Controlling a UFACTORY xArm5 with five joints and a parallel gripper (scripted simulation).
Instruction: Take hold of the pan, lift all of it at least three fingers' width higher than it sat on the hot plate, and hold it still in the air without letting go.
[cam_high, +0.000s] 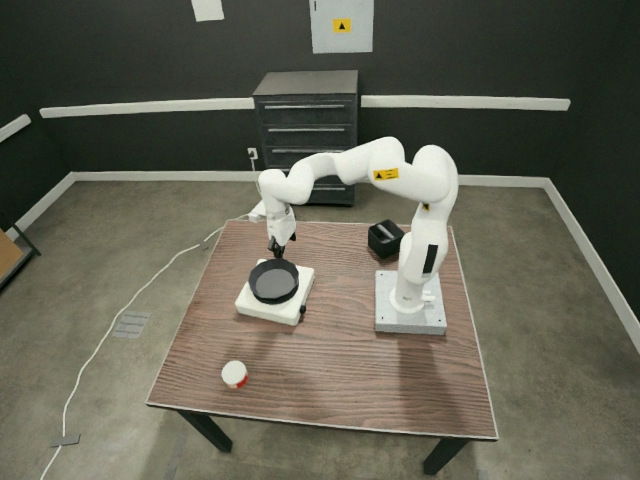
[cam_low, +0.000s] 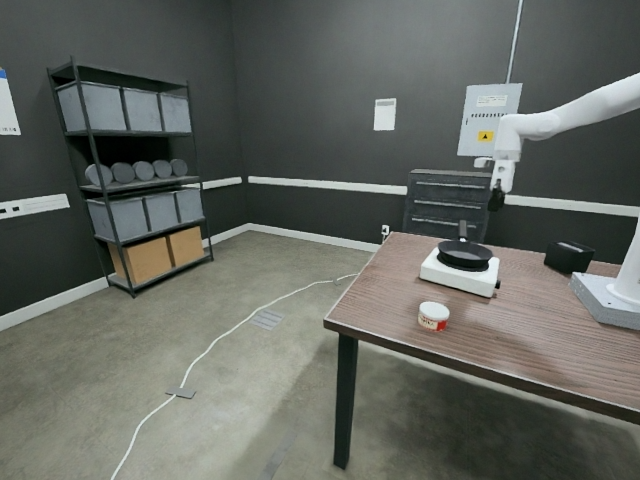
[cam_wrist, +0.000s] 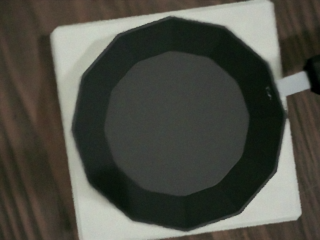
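The black pan is 70 mm ahead of my hand, 70 mm to the right of it and 180 mm below it. Also, from my hand: hot plate: 50 mm ahead, 250 mm below.
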